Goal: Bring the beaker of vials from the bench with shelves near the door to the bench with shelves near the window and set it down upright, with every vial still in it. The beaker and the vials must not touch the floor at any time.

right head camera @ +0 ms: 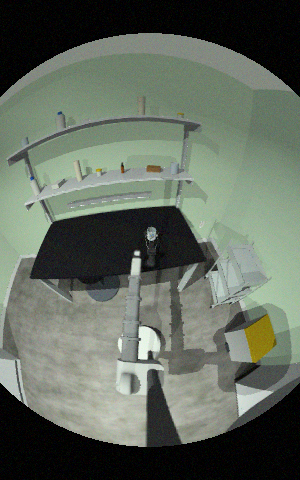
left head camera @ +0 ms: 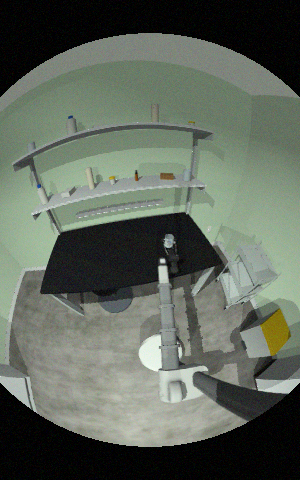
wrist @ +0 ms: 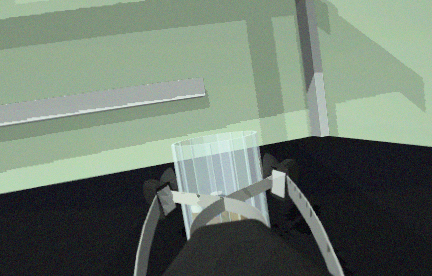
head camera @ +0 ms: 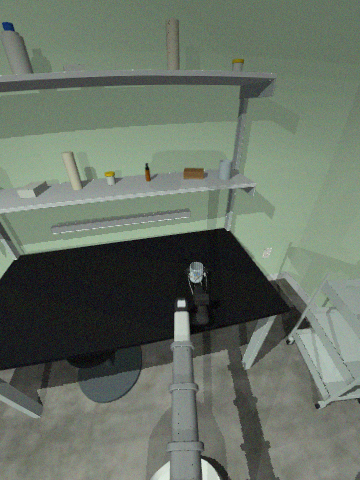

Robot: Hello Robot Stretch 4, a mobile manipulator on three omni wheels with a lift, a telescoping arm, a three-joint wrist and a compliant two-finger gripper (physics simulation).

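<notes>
The clear beaker of vials (head camera: 196, 270) (left head camera: 169, 240) (right head camera: 151, 233) (wrist: 218, 165) is upright over the right part of a black bench top (head camera: 100, 290) (left head camera: 100, 255) (right head camera: 90, 245) (wrist: 75, 225). My gripper (head camera: 197, 275) (wrist: 220, 176) is shut on the beaker, with one fingertip at each side of its wall. Pale vial tops and brownish contents show low inside the beaker in the wrist view; the finger straps and the gripper body hide its bottom. I cannot tell whether its base touches the bench. No door or window shows.
Above the bench are a lower shelf (head camera: 135, 191) and an upper shelf (head camera: 135, 78) with bottles and jars. A wheeled cart (head camera: 320, 360) stands right of the bench. A round stool (head camera: 110, 377) is under the bench's front edge. A yellow-faced box (left head camera: 276, 332) stands at the right.
</notes>
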